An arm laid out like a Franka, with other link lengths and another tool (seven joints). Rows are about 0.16 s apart.
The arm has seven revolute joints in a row. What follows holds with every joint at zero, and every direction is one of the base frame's.
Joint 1 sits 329.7 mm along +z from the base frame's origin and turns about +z.
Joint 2 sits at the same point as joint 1 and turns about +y.
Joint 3 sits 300.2 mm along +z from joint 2 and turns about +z.
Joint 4 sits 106.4 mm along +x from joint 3 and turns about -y.
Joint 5 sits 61 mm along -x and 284.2 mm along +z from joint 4 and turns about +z.
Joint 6 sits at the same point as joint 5 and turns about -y.
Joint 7 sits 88 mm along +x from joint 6 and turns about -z.
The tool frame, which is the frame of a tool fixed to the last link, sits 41 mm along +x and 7 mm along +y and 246.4 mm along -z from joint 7; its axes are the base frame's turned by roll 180, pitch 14.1 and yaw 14.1 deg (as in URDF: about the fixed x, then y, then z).
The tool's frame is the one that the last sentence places.
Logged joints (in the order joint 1, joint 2, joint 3, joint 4, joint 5, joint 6, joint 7), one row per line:
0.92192 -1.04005 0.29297 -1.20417 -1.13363 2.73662 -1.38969
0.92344 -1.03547 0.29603 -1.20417 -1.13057 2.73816 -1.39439
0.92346 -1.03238 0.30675 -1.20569 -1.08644 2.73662 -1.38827
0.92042 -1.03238 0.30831 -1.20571 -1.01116 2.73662 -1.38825
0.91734 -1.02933 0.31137 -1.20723 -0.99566 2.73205 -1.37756
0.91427 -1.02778 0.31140 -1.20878 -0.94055 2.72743 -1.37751
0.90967 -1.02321 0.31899 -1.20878 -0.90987 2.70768 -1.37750
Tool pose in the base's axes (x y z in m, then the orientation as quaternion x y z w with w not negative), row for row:
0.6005 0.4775 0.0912 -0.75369 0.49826 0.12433 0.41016
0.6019 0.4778 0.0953 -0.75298 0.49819 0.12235 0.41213
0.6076 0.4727 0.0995 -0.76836 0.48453 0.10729 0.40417
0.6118 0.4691 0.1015 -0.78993 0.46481 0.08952 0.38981
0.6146 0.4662 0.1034 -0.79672 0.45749 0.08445 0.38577
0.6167 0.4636 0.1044 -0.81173 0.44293 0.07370 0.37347
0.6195 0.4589 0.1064 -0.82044 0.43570 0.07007 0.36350
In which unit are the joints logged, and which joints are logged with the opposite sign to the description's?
The joints are logged in radians. Opposite sign: joint 2, joint 3, joint 5, joint 7.
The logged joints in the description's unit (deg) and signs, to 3 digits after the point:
52.822 59.590 -16.786 -68.994 64.952 156.797 79.623
52.909 59.328 -16.961 -68.994 64.777 156.885 79.893
52.910 59.151 -17.575 -69.081 62.248 156.797 79.542
52.736 59.151 -17.665 -69.082 57.935 156.797 79.541
52.560 58.976 -17.840 -69.169 57.047 156.535 78.928
52.384 58.887 -17.842 -69.258 53.890 156.270 78.926
52.120 58.626 -18.277 -69.258 52.132 155.139 78.925

